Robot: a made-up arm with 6 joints. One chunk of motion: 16 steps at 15 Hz.
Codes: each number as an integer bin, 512 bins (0 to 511) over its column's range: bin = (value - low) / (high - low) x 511, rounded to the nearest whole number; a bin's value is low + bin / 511 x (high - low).
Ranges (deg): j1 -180.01..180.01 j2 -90..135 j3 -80.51..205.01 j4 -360.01..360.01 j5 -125..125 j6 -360.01..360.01
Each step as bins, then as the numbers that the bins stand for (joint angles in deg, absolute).
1 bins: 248 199 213 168 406 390
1 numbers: -5.28 -2.38 38.50 -123.29 73.63 189.52
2 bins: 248 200 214 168 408 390
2 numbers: -5.28 -1.94 39.06 -123.29 74.61 189.52
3 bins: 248 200 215 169 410 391
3 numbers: -5.28 -1.94 39.62 -121.88 75.59 190.93
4 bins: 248 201 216 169 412 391
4 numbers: -5.28 -1.50 40.18 -121.88 76.57 190.93
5 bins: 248 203 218 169 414 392
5 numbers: -5.28 -0.62 41.30 -121.88 77.54 192.33
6 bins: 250 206 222 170 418 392
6 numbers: -3.87 0.70 43.53 -120.47 79.50 192.33
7 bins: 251 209 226 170 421 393
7 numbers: -3.17 2.03 45.77 -120.47 80.97 193.74
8 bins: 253 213 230 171 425 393
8 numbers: -1.76 3.79 48.00 -119.06 82.93 193.74
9 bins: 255 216 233 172 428 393
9 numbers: -0.35 5.11 49.68 -117.65 84.39 193.74
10 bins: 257 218 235 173 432 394
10 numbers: 1.06 5.99 50.80 -116.25 86.35 195.15
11 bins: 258 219 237 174 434 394
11 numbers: 1.76 6.43 51.91 -114.84 87.33 195.15
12 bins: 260 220 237 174 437 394
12 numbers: 3.17 6.87 51.91 -114.84 88.80 195.15
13 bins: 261 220 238 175 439 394
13 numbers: 3.87 6.87 52.47 -113.43 89.77 195.15
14 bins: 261 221 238 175 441 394
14 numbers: 3.87 7.31 52.47 -113.43 90.75 195.15
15 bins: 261 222 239 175 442 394
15 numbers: 3.87 7.75 53.03 -113.43 91.24 195.15
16 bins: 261 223 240 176 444 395
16 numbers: 3.87 8.19 53.59 -112.02 92.22 196.56
